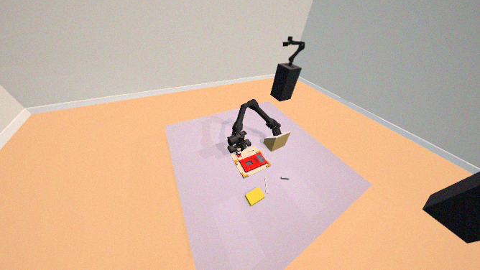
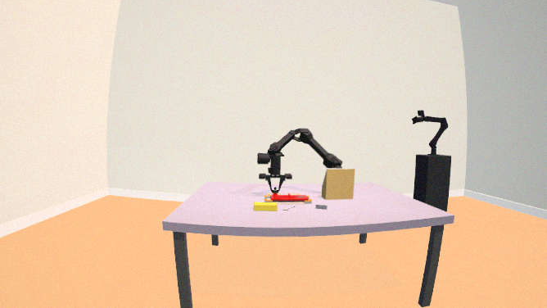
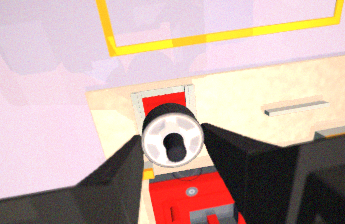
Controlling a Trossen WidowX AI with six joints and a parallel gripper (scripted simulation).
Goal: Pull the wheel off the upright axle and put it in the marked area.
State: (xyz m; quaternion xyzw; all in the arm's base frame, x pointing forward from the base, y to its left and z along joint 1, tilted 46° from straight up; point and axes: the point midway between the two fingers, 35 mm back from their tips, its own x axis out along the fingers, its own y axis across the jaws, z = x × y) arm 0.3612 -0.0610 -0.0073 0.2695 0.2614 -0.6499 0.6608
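Now: the dark wheel right at my gripper tip. From my gripper tip the other things lie so: yellow block (60 mm ahead, 340 mm to the left, 20 mm below); then grey piece (210 mm behind, 340 mm to the left, 30 mm below).
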